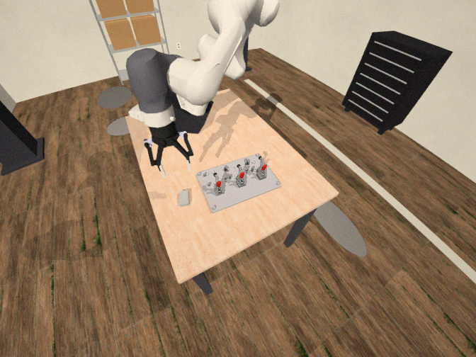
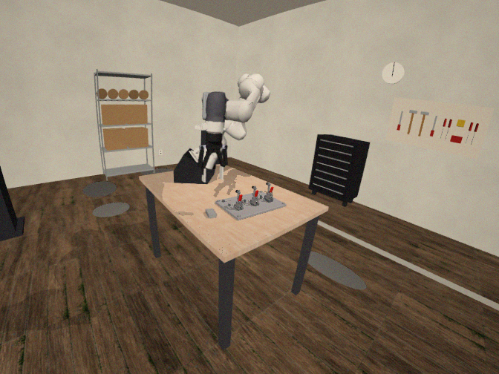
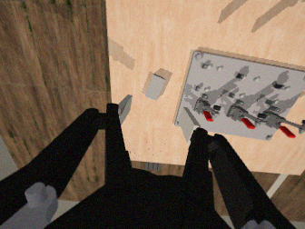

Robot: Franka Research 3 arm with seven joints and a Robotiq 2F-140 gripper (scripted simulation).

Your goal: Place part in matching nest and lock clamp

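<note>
The grey block is 10 mm to the right of my hand and 200 mm below it. Also, from my hand: plate 40 mm ahead, 250 mm to the left, 210 mm below.
</note>
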